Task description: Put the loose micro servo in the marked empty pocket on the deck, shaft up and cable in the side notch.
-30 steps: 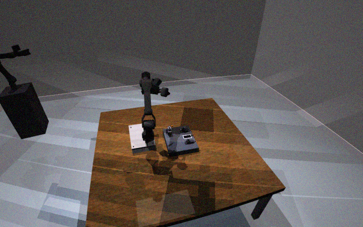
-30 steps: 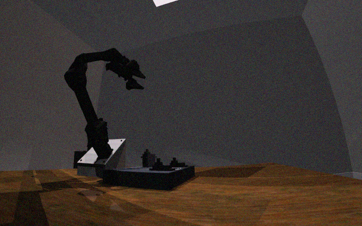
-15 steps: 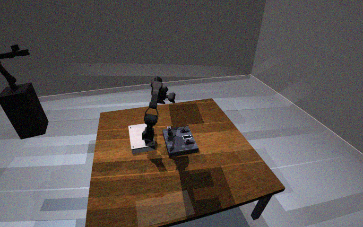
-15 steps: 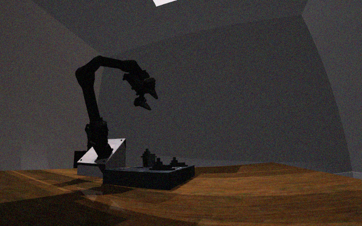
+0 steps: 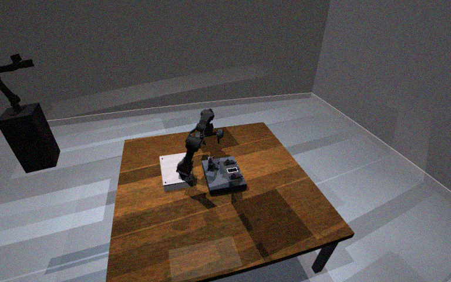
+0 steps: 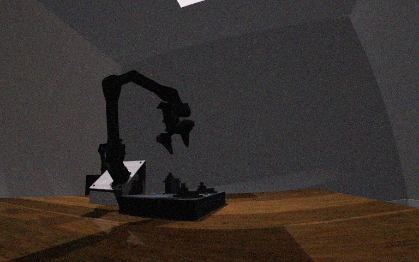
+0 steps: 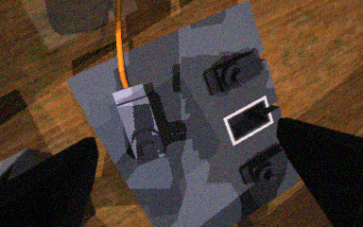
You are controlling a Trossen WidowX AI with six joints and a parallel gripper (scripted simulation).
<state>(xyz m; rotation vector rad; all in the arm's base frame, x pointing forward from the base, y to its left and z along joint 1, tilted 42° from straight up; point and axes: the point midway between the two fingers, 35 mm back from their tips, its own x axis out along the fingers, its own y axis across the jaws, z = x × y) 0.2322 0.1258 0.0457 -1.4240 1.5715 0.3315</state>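
My gripper tip is now 190 mm above the dark grey robot deck, 100 mm to the left of it and 10 mm past it.
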